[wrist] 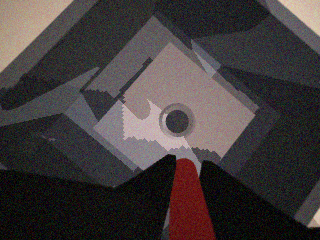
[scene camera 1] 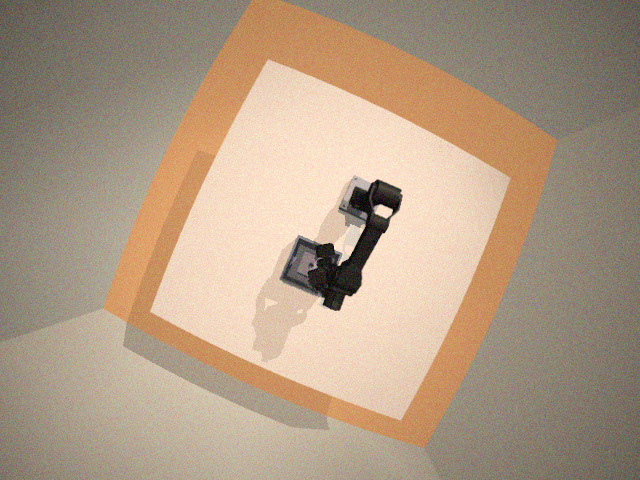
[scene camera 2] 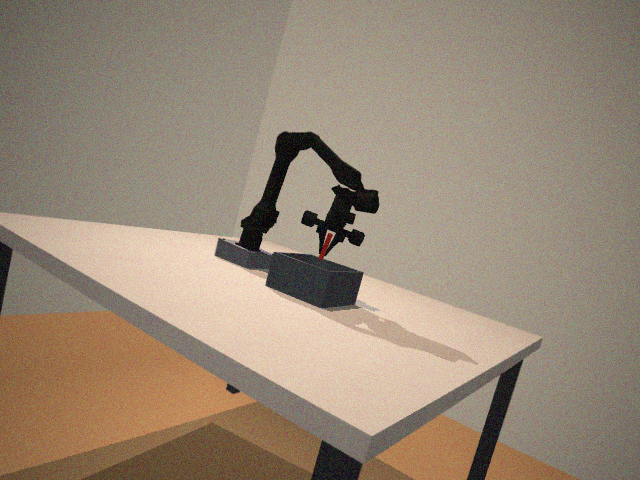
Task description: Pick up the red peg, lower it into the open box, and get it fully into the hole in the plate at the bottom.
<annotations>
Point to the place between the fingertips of the gripper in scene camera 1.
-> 318, 266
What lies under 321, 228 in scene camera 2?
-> The gripper.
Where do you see a grey box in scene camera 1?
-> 289, 275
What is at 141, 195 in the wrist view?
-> The gripper.
</annotations>
